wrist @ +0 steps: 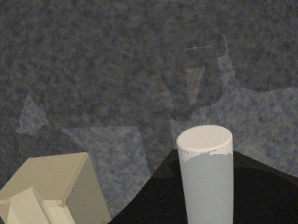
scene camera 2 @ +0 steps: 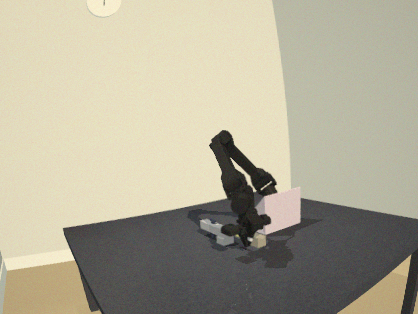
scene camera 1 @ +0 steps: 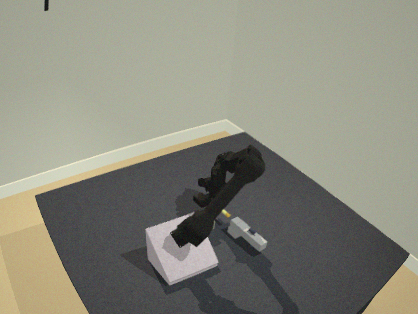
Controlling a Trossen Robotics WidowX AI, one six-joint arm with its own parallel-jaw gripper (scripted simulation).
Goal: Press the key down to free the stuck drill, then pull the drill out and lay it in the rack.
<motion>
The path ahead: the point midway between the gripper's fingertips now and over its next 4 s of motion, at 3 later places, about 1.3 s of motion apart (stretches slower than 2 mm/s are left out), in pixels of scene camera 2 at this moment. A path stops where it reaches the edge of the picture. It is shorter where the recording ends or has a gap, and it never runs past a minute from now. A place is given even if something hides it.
My gripper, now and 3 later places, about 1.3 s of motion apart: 247, 246; 247, 243; 247, 240; 251, 238
</motion>
